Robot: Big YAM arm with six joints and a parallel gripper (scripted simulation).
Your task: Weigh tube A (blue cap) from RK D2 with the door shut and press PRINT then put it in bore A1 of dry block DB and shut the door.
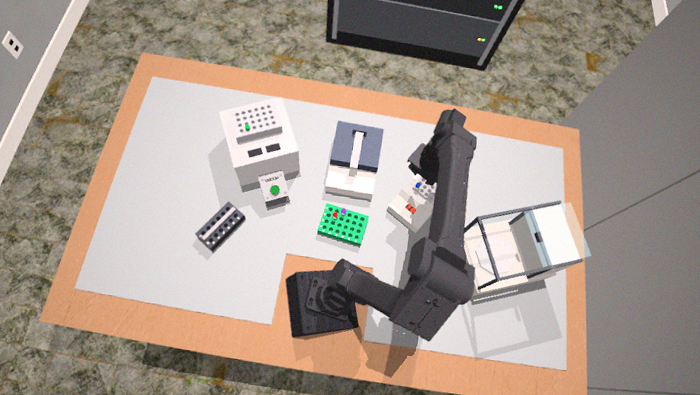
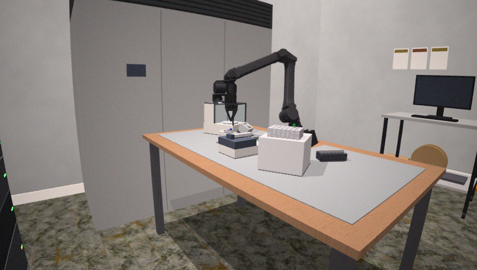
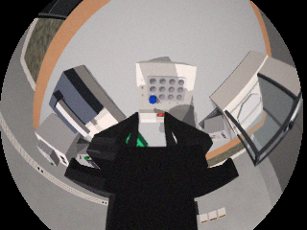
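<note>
My gripper is now 33 cm to the left of the balance door, 11 cm past it and 7 cm below it. From my hand the other things lie so: green rack RK 18 cm to the left, 15 cm behind, 12 cm below; then white print key 21 cm behind, 11 cm to the right, 7 cm below; then dry block DB 11 cm below, 2 cm to the right, 2 cm behind.
</note>
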